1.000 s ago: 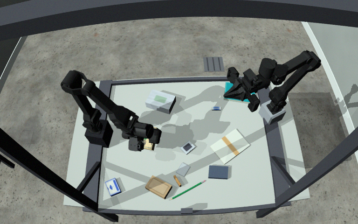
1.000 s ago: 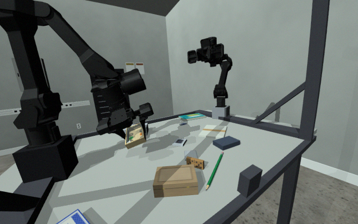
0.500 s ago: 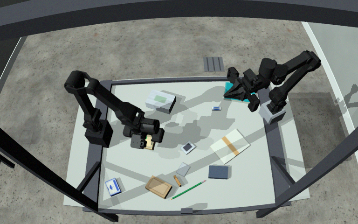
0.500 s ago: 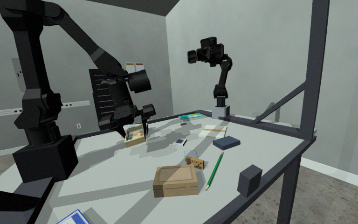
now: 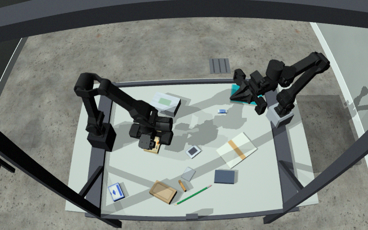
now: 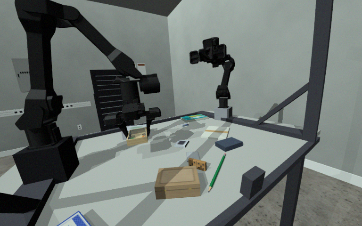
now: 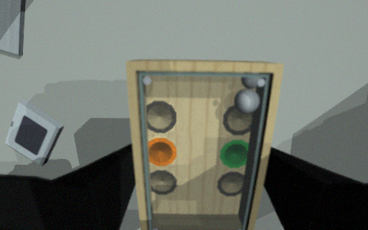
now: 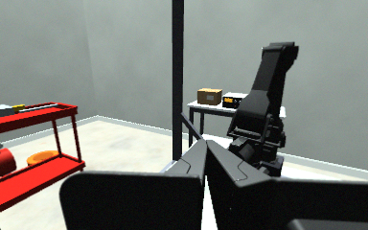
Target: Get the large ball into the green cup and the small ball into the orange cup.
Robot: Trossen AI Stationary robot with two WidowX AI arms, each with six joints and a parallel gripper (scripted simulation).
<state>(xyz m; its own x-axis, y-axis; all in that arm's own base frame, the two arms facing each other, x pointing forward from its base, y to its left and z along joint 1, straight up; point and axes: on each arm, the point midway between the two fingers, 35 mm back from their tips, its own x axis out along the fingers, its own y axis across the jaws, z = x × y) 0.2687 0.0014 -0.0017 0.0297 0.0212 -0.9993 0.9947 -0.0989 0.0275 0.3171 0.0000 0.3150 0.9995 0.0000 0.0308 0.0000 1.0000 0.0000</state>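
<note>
The covered wooden puzzle is 3 cm below my left hand. Round my left hand: dark blue block: 30 cm to the right, 19 cm behind, 10 cm below; grey square tile: 17 cm to the right, 11 cm below, 4 cm behind; white box: 24 cm ahead, 9 cm below, 7 cm to the right.
</note>
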